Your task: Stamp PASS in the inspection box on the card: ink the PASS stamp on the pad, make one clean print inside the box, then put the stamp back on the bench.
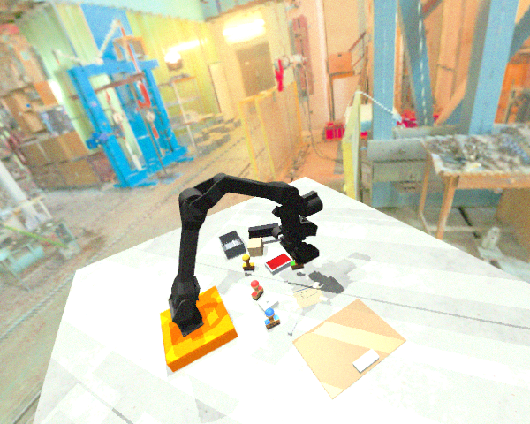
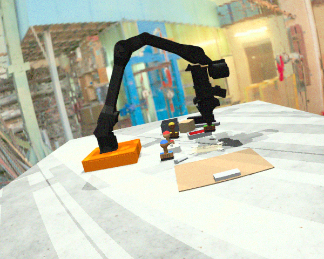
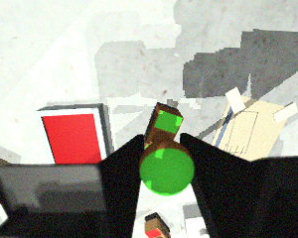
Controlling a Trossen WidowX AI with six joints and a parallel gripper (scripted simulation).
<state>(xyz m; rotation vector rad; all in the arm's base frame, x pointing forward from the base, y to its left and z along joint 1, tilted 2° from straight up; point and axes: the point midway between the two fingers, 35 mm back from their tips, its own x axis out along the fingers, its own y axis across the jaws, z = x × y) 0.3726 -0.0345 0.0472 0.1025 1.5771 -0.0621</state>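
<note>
Now: gripper tip 90 mm to the right of the ink pad, 50 mm above it and 20 mm past it. Also, from my gripper tip: card 90 mm to the right, 60 mm below, 50 mm behind; green-knobbed stamp right at my gripper tip; red-knobbed stamp 160 mm behind, 30 mm below, 20 mm to the left.
</note>
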